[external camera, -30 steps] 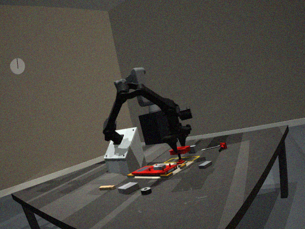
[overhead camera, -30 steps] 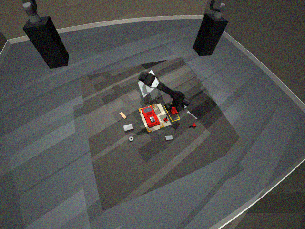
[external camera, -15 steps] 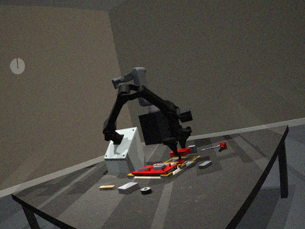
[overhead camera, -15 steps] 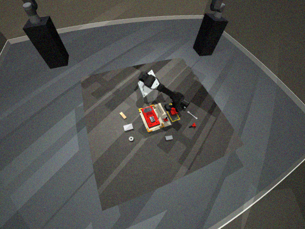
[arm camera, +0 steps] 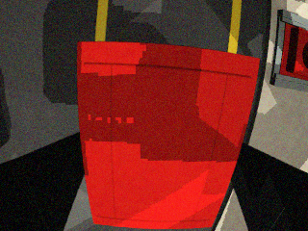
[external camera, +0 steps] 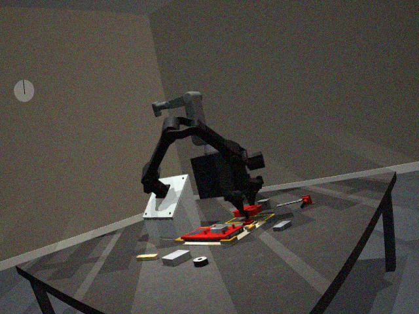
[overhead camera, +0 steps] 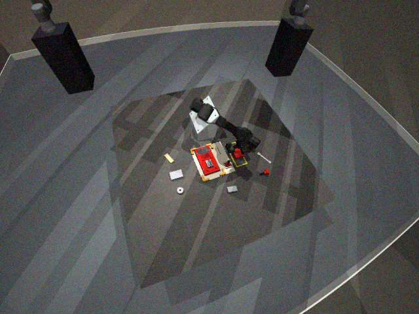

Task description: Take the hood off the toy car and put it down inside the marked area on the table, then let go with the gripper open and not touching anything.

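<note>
Now: gripper tip 130 mm to the right of the grey block, 20 mm past it and 10 mm above it. Round my gripper tip: tan block: 450 mm to the right, 80 mm behind, 20 mm below; red hood: 10 mm above; grey screwdriver-like tool: 180 mm to the left, 80 mm ahead, 30 mm below.
</note>
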